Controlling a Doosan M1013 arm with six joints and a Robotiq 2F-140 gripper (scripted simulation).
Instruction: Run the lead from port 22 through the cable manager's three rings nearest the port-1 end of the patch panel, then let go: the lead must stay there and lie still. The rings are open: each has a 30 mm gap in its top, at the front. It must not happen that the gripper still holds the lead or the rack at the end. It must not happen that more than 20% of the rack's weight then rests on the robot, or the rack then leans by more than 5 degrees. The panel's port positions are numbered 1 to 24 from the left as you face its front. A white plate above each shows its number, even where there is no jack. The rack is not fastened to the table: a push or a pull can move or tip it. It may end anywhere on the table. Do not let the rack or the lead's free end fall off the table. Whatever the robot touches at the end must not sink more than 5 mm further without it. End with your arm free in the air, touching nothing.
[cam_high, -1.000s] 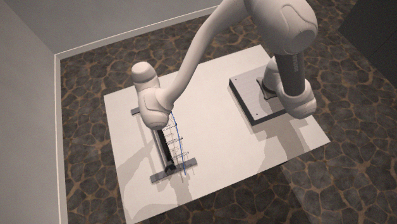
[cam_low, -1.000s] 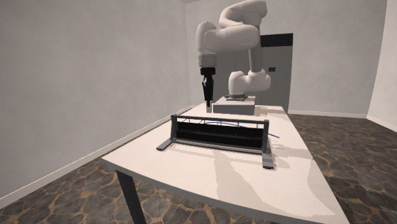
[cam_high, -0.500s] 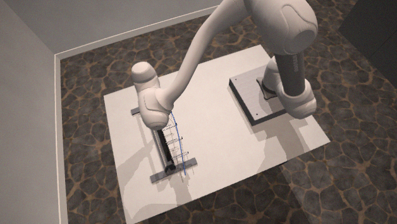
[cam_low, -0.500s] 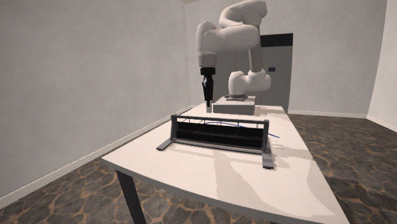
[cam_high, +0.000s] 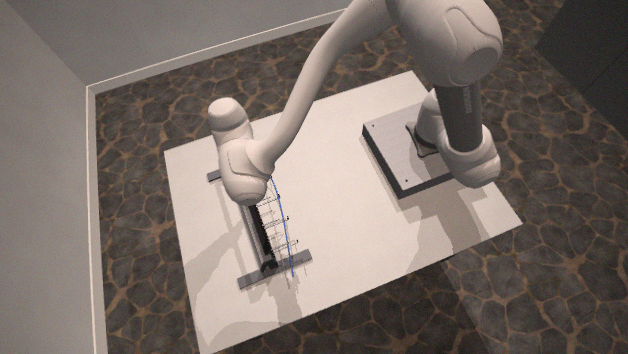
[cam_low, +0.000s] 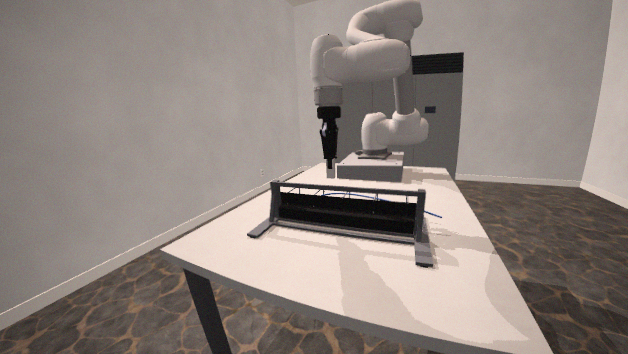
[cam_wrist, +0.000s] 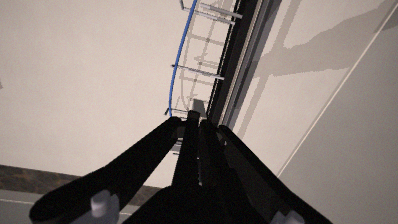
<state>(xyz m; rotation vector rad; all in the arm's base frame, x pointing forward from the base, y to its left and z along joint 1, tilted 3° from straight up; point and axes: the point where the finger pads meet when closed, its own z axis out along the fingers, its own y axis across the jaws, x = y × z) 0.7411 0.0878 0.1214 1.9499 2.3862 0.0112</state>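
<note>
Right now my hand is 50 mm short of the rack, 60 mm to the right of it and 110 mm above it.
</note>
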